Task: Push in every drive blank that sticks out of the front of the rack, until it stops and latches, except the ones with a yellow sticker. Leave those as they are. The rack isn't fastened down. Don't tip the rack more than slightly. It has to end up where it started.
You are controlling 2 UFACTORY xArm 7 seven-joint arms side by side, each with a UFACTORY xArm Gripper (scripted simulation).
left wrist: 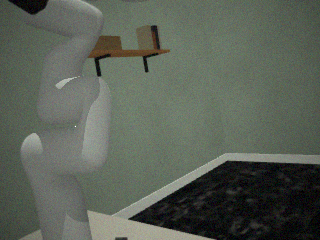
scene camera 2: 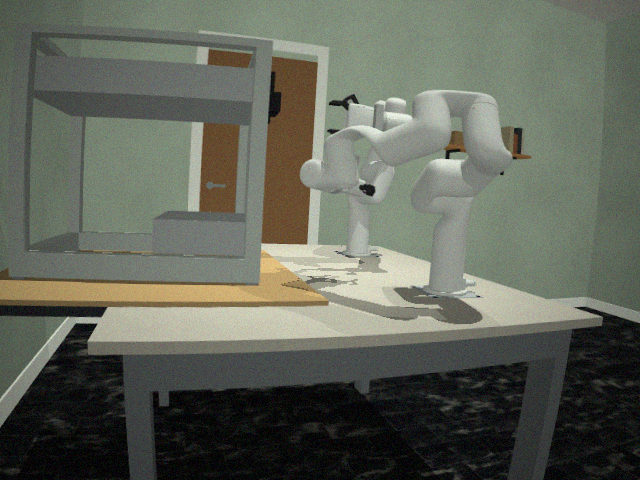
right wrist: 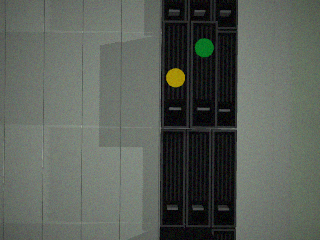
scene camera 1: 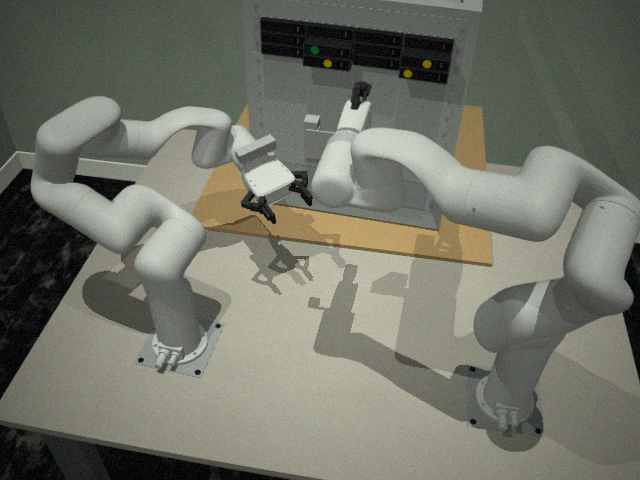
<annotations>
grey rack: scene camera 2 81,87; right wrist; scene camera 1; not seen in the left wrist view (out of frame)
same spot on grey rack: (right wrist: 87,87) = (scene camera 1: 333,92)
</annotations>
